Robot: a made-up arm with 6 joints.
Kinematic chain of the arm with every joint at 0, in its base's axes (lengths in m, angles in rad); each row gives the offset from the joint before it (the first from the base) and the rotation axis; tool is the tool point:
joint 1: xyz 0 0 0.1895 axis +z
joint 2: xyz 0 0.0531 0 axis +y
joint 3: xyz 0 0 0.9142 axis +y
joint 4: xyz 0 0 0.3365 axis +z
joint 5: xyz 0 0 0 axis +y
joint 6: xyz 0 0 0.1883 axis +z
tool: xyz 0 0 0
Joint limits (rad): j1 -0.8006..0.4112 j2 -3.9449..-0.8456 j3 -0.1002..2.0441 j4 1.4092..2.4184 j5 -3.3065..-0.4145 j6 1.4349..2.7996
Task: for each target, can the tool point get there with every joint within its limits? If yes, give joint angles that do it. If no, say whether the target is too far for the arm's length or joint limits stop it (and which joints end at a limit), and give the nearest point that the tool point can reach.
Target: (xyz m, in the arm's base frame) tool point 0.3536 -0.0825 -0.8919
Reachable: yes | joints 0.1126 -3.6687 0.7074 1.9201 -1.7244 2.1399
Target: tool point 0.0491 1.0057 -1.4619
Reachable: no: too far | nearest point -0.3797 0.3956 -1.1271 | short by 0.817 m
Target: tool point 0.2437 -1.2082 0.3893
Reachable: no: joint limits stop it (at a limit: joint 1, joint 2, joint 3, joint 4) | nearest point 0.5232 -0.6868 -0.5700 | short by 1.127 m
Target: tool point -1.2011 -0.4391 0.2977
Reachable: yes | joints 0.2666 -1.6642 0.4113 1.9822 -1.1907 2.6259
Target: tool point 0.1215 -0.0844 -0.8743
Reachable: yes | joints -0.5180 -3.3280 0.1162 2.0404 -2.7356 2.3835
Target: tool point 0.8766 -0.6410 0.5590
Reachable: no: joint limits stop it (at a limit: joint 2, joint 3, joint 4, joint 5) | nearest point 0.6410 -0.4687 -0.5203 | short by 1.118 m
